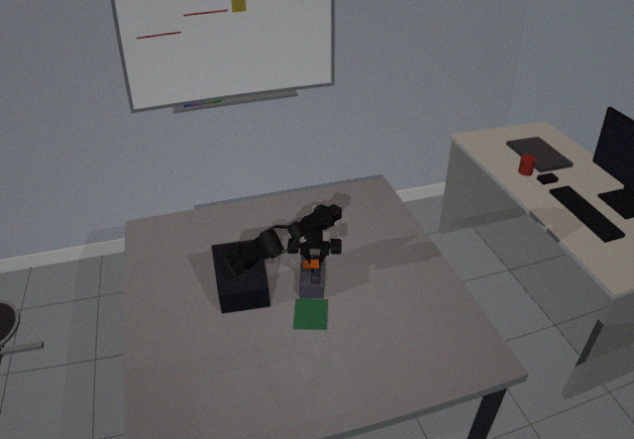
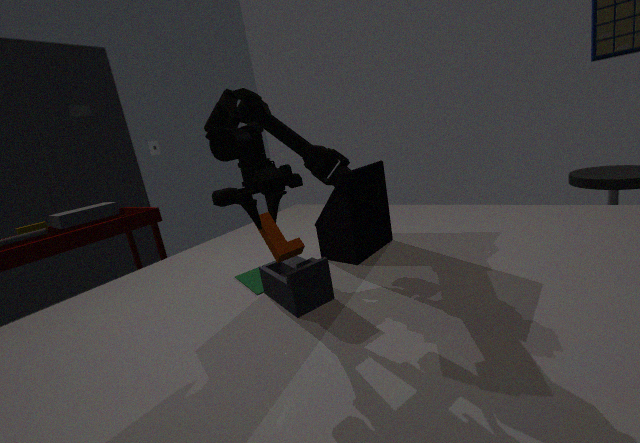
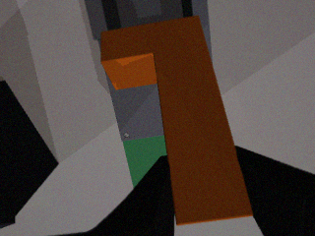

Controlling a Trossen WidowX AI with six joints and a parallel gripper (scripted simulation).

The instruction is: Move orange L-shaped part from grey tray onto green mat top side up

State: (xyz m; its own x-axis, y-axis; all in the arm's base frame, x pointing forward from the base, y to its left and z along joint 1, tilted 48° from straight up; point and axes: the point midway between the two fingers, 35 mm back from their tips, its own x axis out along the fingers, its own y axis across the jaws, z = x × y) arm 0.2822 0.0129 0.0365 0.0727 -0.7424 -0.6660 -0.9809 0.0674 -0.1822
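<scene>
Now: the green mat 170 mm below my gripper tip, 100 mm to the right of it and 30 mm behind it. Round my gripper tip: orange L-shaped part (30 mm to the left, 30 mm below, 10 mm behind).
</scene>
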